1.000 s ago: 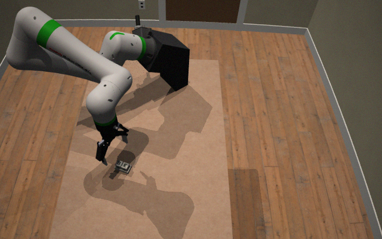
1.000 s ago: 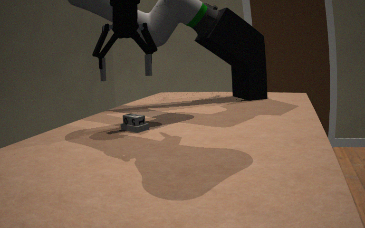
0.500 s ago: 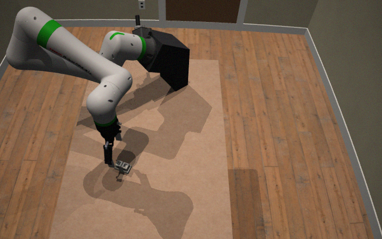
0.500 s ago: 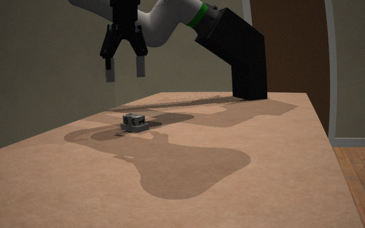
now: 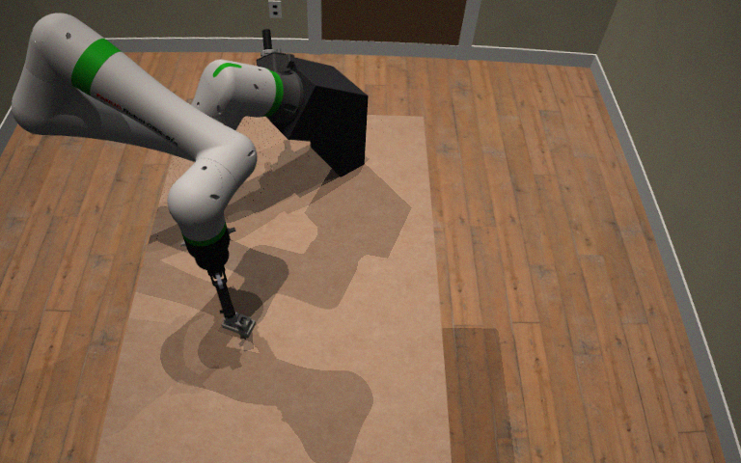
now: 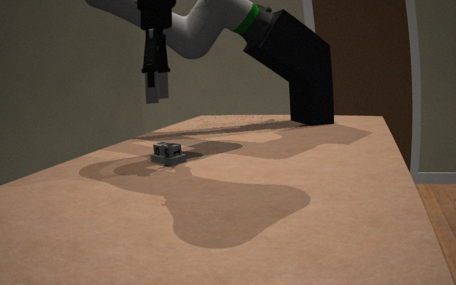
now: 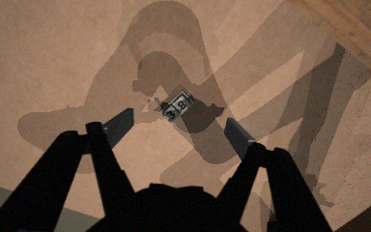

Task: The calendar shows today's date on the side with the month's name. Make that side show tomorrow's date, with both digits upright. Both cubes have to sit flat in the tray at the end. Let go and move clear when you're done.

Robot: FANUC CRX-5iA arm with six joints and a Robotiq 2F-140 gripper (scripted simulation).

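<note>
Right now the grey number cube is 130 mm below my hand. From my hand the other things lie so: grey calendar tray (10 mm ahead, 20 mm to the left, 140 mm below).
</note>
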